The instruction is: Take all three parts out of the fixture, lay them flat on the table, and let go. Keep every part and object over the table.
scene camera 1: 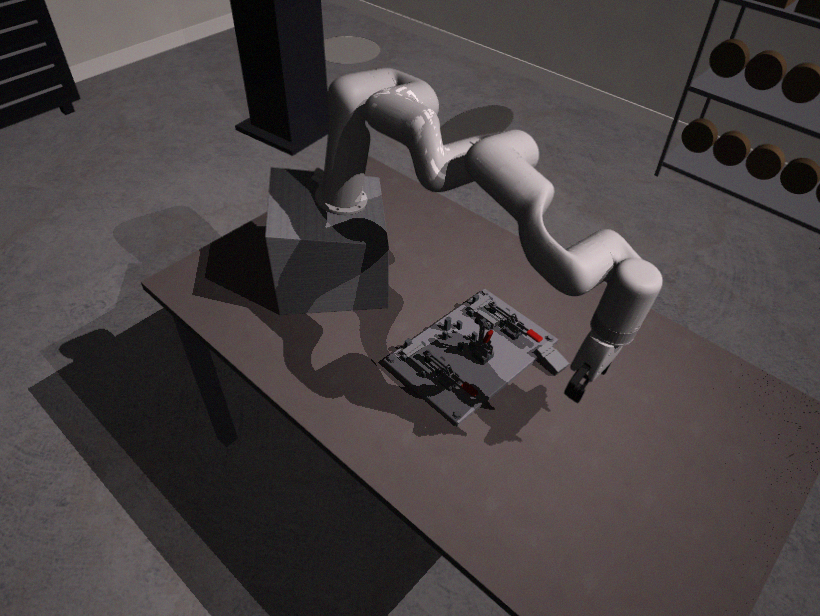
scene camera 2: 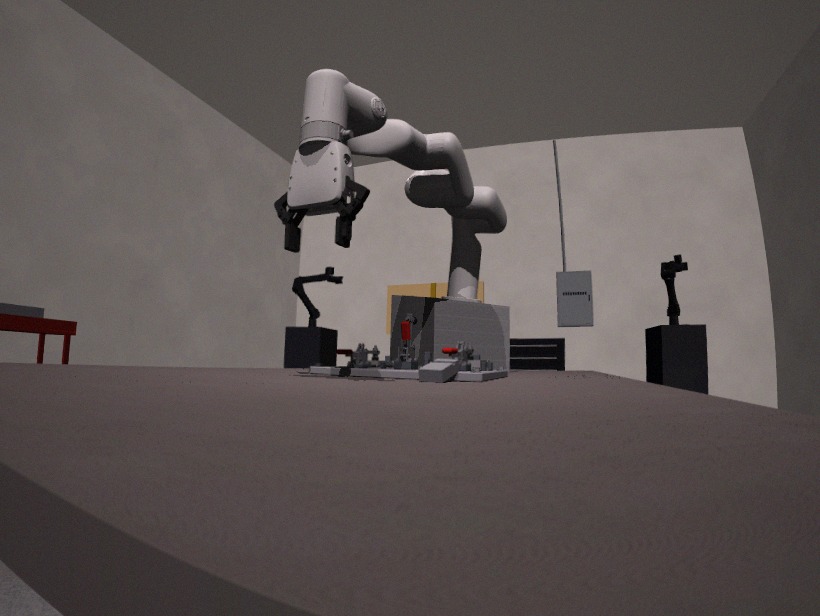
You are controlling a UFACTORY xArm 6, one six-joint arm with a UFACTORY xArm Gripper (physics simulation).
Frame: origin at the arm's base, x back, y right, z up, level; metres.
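Seen in the pictures: gripper, fingertip midpoint: [scene camera 1: 584, 383] [scene camera 2: 316, 248]; arm's base, origin of the base link: [scene camera 1: 340, 199] [scene camera 2: 461, 301].
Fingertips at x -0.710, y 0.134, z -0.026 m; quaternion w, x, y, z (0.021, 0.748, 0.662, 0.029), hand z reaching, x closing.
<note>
Offsets run from my fingertips to a thing's middle. "spot": to the spot under its first point. Level surfaces: height alone.
The fixture @(dx +0.281, dy -0.085, dz -0.187 m) [scene camera 1: 507, 364] [scene camera 2: 397, 373] is a flat grey plate on the table @(dz -0.194 m) [scene camera 1: 629, 497] [scene camera 2: 397, 464]. It carries dark clamps and small grey blocks and pins. A red clamp handle @(dx +0.242, dy -0.078, dz -0.124 m) [scene camera 1: 488, 336] [scene camera 2: 406, 330] stands up near the middle. Another red handle @(spot: dx +0.174, dy -0.174, dz -0.139 m) [scene camera 1: 534, 335] [scene camera 2: 449, 350] lies low at one side, and a third red handle @(dx +0.216, dy +0.039, dz -0.148 m) [scene camera 1: 469, 389] lies low on the opposite side, in shadow. I cannot tell the three parts from the fixture's own pieces. My gripper [scene camera 1: 591, 379] [scene camera 2: 317, 242] is open and empty, high above the table, beyond the fixture's outer edge.
A light grey sloped block @(dx +0.119, dy -0.169, dz -0.176 m) [scene camera 1: 552, 358] [scene camera 2: 438, 369] sits at the fixture's outer edge. The arm's grey base box [scene camera 1: 324, 271] [scene camera 2: 473, 331] stands on the table behind the fixture. The arm reaches over the table. A shelf rack with round objects stands on the floor beyond the table.
</note>
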